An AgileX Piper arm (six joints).
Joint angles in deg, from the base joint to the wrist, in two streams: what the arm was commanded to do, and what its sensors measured. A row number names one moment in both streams.
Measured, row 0: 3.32, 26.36, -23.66, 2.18, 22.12, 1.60
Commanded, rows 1 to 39: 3.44, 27.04, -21.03, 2.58, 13.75, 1.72; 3.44, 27.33, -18.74, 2.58, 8.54, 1.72; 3.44, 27.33, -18.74, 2.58, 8.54, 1.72; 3.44, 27.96, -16.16, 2.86, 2.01, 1.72; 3.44, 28.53, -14.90, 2.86, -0.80, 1.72; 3.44, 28.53, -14.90, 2.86, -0.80, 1.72; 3.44, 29.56, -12.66, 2.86, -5.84, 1.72; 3.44, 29.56, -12.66, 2.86, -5.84, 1.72; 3.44, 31.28, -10.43, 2.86, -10.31, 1.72; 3.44, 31.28, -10.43, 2.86, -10.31, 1.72; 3.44, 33.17, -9.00, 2.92, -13.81, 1.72; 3.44, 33.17, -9.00, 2.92, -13.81, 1.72; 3.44, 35.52, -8.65, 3.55, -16.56, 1.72; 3.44, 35.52, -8.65, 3.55, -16.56, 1.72; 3.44, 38.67, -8.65, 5.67, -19.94, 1.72; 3.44, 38.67, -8.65, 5.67, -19.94, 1.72; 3.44, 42.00, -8.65, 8.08, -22.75, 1.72; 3.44, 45.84, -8.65, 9.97, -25.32, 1.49; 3.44, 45.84, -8.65, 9.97, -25.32, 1.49; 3.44, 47.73, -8.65, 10.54, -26.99, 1.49; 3.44, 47.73, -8.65, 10.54, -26.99, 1.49; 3.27, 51.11, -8.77, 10.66, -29.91, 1.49; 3.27, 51.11, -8.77, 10.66, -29.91, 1.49; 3.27, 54.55, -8.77, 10.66, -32.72, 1.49; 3.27, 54.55, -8.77, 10.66, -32.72, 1.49; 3.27, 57.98, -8.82, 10.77, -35.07, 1.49; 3.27, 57.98, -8.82, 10.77, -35.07, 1.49; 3.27, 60.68, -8.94, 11.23, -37.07, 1.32; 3.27, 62.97, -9.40, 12.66, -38.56, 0.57; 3.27, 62.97, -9.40, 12.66, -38.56, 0.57; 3.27, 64.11, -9.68, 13.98, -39.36, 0.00; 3.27, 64.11, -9.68, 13.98, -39.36, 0.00; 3.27, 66.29, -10.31, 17.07, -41.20, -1.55; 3.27, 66.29, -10.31, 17.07, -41.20, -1.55; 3.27, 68.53, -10.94, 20.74, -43.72, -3.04; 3.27, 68.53, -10.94, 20.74, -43.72, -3.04; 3.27, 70.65, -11.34, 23.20, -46.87, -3.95; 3.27, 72.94, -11.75, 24.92, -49.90, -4.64; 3.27, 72.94, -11.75, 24.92, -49.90, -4.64
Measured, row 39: 3.32, 70.42, -10.89, 21.77, -44.63, -2.98
